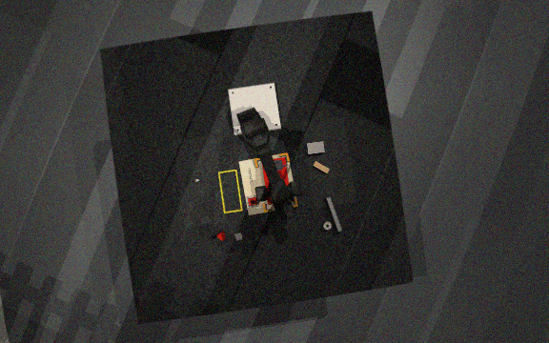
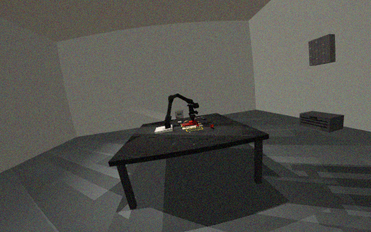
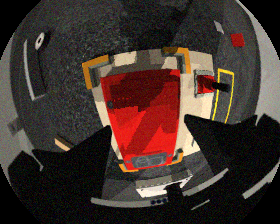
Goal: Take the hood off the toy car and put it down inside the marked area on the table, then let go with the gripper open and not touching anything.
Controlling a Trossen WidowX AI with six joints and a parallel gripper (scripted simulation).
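Now: the red hood 10 mm below my gripper tip. From my gripper tip the other things lie so: tan block 90 mm behind, 200 mm to the left, 40 mm below; grey rod 120 mm ahead, 250 mm to the left, 30 mm below.
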